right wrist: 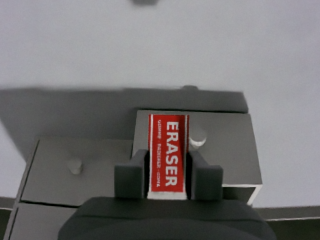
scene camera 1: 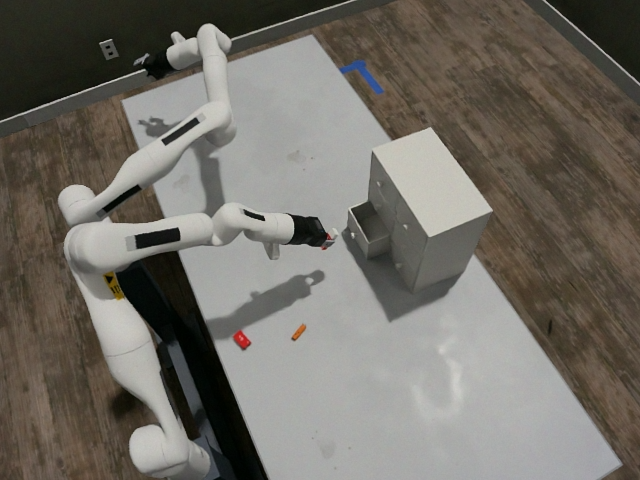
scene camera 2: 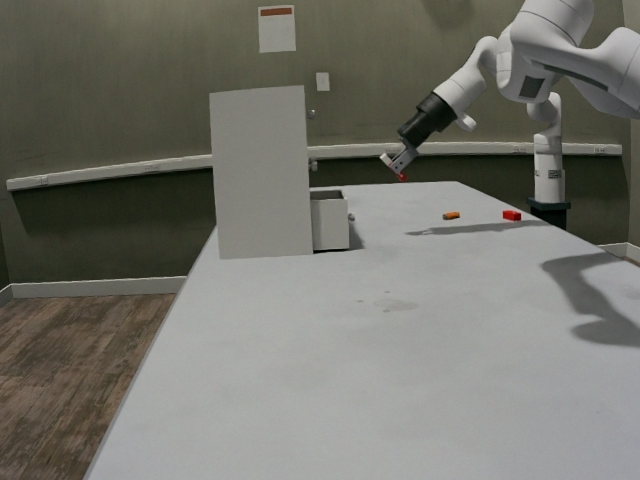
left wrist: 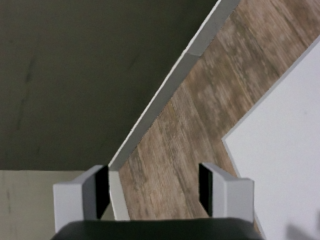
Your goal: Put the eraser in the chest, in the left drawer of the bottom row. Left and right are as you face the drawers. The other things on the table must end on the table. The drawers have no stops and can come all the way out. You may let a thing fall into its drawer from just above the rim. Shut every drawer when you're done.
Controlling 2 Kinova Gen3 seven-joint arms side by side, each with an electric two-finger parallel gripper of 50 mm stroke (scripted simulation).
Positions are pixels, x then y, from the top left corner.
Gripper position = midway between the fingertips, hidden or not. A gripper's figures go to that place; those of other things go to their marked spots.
My right gripper [right wrist: 167, 167] is 19 cm from the lens. A drawer [right wrist: 230, 143]: 33 cm from the lens.
